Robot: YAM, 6 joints.
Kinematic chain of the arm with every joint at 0, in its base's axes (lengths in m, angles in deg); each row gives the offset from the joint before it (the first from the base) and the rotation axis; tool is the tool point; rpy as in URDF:
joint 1: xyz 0 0 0.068 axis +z
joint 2: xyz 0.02 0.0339 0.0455 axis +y
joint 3: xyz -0.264 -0.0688 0 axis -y
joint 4: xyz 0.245 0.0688 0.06 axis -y
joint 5: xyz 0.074 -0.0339 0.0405 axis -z
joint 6: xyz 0.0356 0 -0.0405 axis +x
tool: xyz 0 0 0 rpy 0 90 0
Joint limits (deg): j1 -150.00..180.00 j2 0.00..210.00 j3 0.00..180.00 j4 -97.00..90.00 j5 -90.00..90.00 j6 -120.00..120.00
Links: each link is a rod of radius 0.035 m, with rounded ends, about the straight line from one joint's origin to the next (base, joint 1, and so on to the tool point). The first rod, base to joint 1, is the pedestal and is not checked.
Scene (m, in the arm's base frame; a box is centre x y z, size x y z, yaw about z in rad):
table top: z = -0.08
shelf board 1: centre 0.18 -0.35 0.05 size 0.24 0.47 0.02 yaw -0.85
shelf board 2: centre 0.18 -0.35 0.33 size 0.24 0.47 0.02 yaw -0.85
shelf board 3: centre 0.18 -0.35 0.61 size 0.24 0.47 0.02 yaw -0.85
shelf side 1: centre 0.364 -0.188 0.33 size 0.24 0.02 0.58 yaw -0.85
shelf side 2: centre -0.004 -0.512 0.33 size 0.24 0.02 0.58 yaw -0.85
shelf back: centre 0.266 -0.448 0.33 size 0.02 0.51 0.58 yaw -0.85
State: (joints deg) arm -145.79 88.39 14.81 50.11 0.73 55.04
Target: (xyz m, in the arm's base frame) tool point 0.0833 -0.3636 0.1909
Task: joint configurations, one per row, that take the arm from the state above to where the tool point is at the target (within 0.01 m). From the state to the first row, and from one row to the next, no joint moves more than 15 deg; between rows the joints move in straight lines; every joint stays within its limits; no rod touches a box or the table.
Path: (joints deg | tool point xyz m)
1: -132.15 91.27 21.12 50.40 -0.46 55.04 | -0.1801 -0.1994 0.1303
2: -118.51 94.14 27.44 50.69 -1.65 55.04 | -0.1406 -0.2610 0.1453
3: -104.87 97.02 33.75 50.98 -2.85 55.04 | -0.0812 -0.3127 0.1604
4: -91.23 99.90 40.06 51.27 -4.04 55.04 | -0.0050 -0.3486 0.1756
5: -77.59 102.77 46.38 51.57 -5.23 55.04 | 0.0833 -0.3636 0.1909

